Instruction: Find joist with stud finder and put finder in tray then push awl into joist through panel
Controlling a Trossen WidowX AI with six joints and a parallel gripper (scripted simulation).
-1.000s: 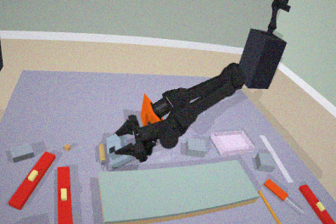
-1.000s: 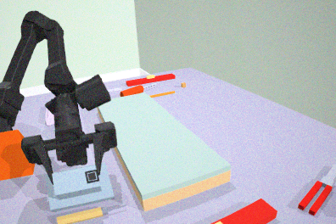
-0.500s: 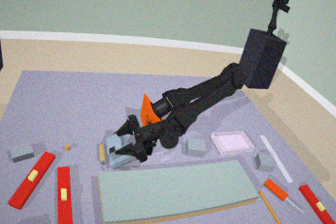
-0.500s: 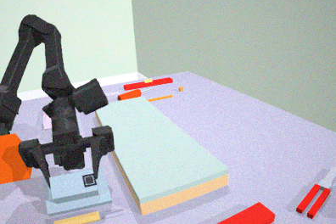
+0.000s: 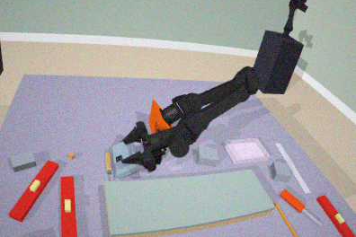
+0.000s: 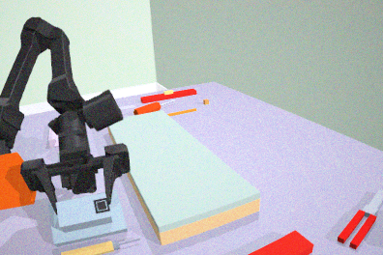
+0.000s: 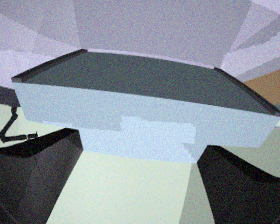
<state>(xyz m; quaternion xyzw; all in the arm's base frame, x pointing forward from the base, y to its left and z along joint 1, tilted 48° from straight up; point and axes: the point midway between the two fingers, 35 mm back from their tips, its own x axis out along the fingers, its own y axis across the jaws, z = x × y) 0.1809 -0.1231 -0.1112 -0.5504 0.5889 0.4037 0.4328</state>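
My gripper tip is now 20 mm short of the stud finder and 10 mm above it. The rest, counted from my gripper tip: grey block: 330 mm to the right, 50 mm below, 10 mm behind; then pale pink tray: 520 mm to the left, 50 mm below, 20 mm behind; then awl: 60 mm below, 40 mm to the right, 20 mm ahead.
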